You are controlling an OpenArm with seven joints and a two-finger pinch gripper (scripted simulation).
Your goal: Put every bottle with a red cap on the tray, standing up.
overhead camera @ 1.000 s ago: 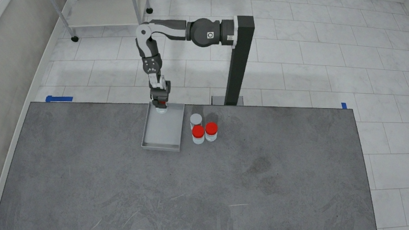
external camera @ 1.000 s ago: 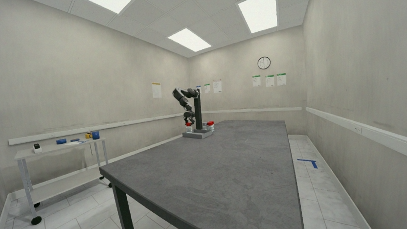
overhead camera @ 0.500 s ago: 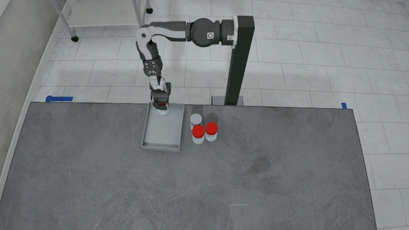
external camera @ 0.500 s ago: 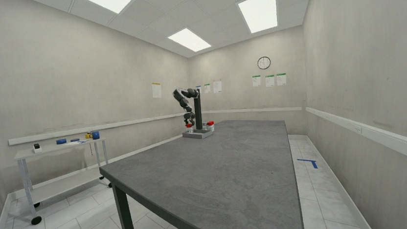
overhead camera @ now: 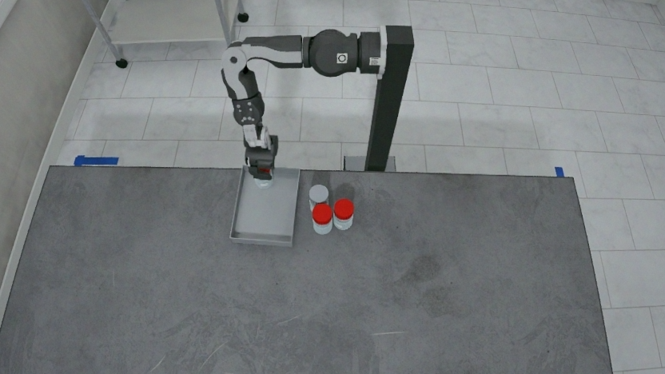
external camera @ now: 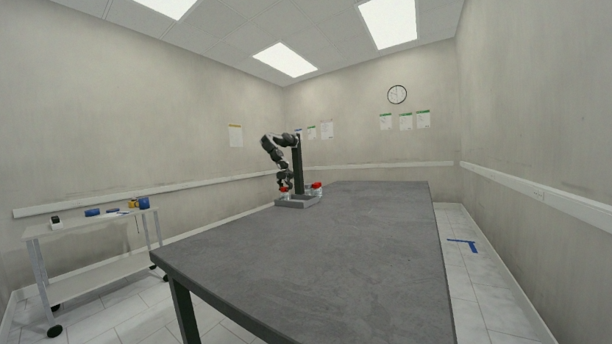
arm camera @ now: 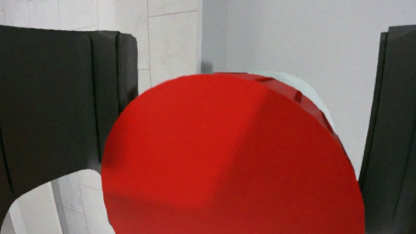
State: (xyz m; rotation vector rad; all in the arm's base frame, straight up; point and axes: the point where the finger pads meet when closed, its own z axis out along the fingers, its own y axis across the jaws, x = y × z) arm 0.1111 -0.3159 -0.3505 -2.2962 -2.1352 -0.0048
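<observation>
The grey tray lies 90 mm ahead of my hand and 80 mm below it. Round my hand: grey-capped bottle: 90 mm ahead, 160 mm to the left, 50 mm below.
</observation>
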